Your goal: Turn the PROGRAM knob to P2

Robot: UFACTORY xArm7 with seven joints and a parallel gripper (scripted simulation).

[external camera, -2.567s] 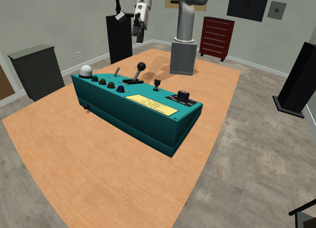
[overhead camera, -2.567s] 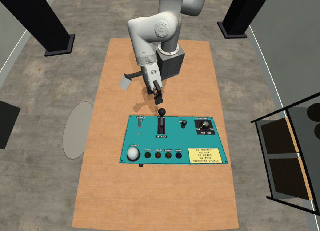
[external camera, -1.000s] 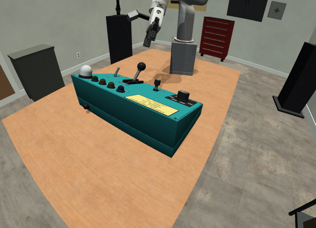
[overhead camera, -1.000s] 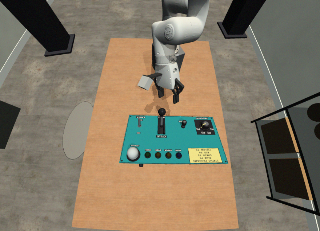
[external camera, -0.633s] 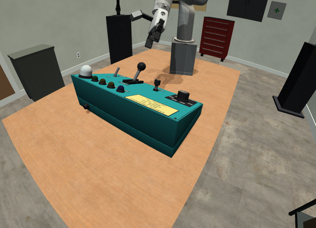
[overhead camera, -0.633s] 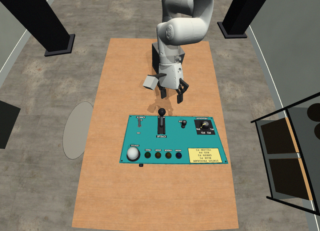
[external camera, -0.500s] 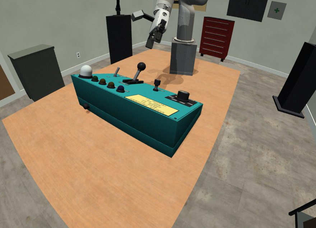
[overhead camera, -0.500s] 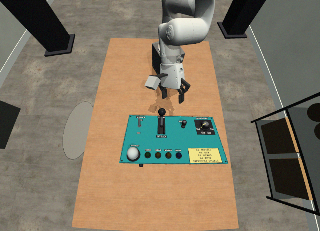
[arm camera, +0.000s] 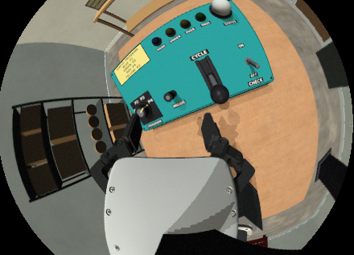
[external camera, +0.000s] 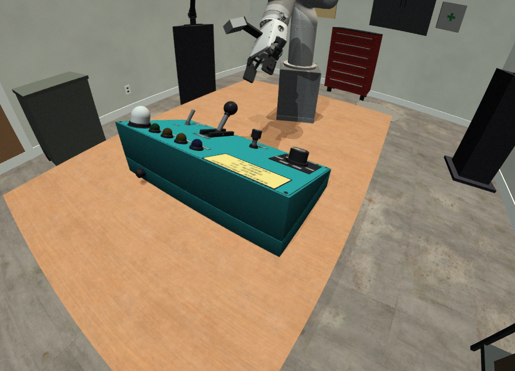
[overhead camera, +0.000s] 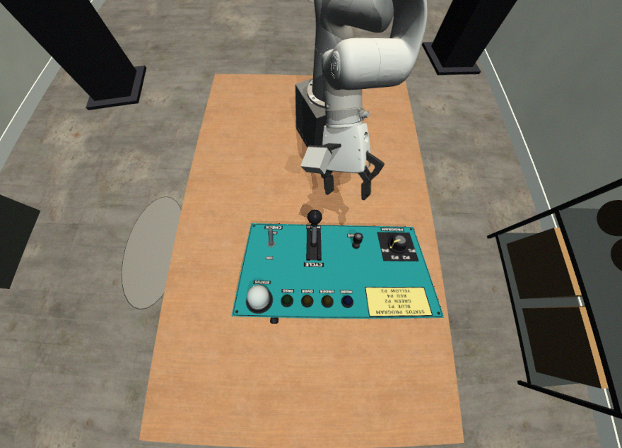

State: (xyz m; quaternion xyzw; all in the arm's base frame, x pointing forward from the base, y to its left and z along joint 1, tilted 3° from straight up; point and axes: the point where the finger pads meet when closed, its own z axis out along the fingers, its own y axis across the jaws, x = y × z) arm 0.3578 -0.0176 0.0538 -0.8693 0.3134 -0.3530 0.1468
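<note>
The ball-topped cycle lever is 13 cm below my hand, 8 cm to the right of it and 4 cm ahead of it. The rest, counted from my hand: check toggle: 20 cm to the right, 15 cm below, 5 cm ahead; then black toggle: 14 cm below, 9 cm ahead, 4 cm to the left; then teal console: 16 cm below, 11 cm ahead, 3 cm to the right.
</note>
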